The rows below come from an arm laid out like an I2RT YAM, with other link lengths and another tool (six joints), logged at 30 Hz.
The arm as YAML. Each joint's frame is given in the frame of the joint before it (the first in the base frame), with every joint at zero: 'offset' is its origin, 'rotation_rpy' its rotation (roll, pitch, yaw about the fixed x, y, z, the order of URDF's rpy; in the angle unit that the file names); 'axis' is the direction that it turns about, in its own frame. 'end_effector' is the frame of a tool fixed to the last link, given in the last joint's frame.
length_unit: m
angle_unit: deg
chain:
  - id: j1
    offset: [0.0, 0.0, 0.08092]
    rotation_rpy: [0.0, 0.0, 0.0]
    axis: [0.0, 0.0, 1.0]
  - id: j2
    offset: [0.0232, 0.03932, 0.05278]
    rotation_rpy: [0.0, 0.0, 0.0]
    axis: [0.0, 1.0, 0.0]
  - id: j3
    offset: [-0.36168, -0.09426, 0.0]
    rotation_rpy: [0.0, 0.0, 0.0]
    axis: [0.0, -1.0, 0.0]
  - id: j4
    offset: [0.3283, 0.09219, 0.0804]
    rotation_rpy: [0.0, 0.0, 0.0]
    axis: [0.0, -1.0, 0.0]
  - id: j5
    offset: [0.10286, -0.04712, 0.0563]
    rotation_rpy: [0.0, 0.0, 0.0]
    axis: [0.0, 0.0, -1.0]
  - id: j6
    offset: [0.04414, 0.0, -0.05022]
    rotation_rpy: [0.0, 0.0, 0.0]
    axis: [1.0, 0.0, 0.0]
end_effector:
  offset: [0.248, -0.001, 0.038]
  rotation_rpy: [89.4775, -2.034, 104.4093]
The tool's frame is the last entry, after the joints.
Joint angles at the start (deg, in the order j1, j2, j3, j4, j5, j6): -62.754 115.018 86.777 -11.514 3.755 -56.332
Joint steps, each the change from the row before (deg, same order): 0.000 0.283 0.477 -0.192 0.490 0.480; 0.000 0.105 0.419 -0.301 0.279 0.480; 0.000 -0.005 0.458 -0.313 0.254 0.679; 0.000 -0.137 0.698 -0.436 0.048 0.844; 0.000 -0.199 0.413 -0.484 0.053 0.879; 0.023 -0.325 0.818 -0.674 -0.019 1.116; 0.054 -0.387 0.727 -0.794 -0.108 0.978; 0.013 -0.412 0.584 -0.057 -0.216 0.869; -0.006 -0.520 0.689 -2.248 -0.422 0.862; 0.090 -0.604 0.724 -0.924 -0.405 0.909; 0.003 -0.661 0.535 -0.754 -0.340 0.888; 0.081 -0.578 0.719 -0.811 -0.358 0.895; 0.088 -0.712 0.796 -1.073 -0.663 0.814; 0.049 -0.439 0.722 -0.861 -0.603 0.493; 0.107 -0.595 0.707 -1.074 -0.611 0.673
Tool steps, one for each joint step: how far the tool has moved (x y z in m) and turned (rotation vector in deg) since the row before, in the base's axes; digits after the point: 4 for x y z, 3 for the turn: -0.0014 -0.0031 0.0005 -0.006 -0.065 -0.683; -0.0008 -0.0019 0.0018 0.043 -0.191 -0.521; -0.0007 -0.0020 0.0038 -0.018 -0.413 -0.628; 0.0005 -0.0022 0.0078 -0.134 -0.766 -0.571; -0.0004 -0.0007 0.0052 0.116 -0.667 -0.594; 0.0007 -0.0015 0.0106 -0.099 -1.039 -0.659; 0.0010 0.0000 0.0097 0.024 -0.922 -0.467; 0.0019 -0.0017 0.0127 -0.522 -1.189 -0.347; -0.0011 0.0059 0.0027 1.296 -0.386 -0.200; 0.0023 0.0021 0.0120 0.029 -1.070 -0.152; 0.0006 0.0018 0.0116 -0.022 -1.036 -0.271; 0.0019 0.0019 0.0122 -0.047 -1.070 -0.176; 0.0029 0.0038 0.0135 0.065 -1.148 0.131; 0.0025 0.0028 0.0099 0.068 -0.816 0.241; 0.0026 0.0044 0.0107 0.203 -0.914 0.203
